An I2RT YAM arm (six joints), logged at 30 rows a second.
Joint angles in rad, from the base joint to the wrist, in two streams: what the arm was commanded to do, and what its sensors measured. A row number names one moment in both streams.
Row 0, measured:
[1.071 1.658 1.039 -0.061 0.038 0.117]
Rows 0 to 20, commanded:
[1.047 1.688 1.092 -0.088 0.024 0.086]
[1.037 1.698 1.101 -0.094 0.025 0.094]
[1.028 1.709 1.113 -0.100 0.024 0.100]
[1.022 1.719 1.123 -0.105 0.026 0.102]
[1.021 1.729 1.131 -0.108 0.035 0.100]
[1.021 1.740 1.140 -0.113 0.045 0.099]
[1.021 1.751 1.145 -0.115 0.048 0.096]
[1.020 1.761 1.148 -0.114 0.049 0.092]
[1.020 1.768 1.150 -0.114 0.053 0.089]
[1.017 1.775 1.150 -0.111 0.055 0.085]
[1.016 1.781 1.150 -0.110 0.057 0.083]
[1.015 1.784 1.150 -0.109 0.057 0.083]
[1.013 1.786 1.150 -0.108 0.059 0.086]
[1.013 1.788 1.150 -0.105 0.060 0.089]
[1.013 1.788 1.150 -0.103 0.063 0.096]
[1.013 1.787 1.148 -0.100 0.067 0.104]
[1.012 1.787 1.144 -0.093 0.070 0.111]
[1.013 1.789 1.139 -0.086 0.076 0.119]
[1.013 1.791 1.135 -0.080 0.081 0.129]
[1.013 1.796 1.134 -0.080 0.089 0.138]
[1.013 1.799 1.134 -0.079 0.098 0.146]
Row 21, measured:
[1.013 1.787 1.132 -0.081 0.069 0.122]
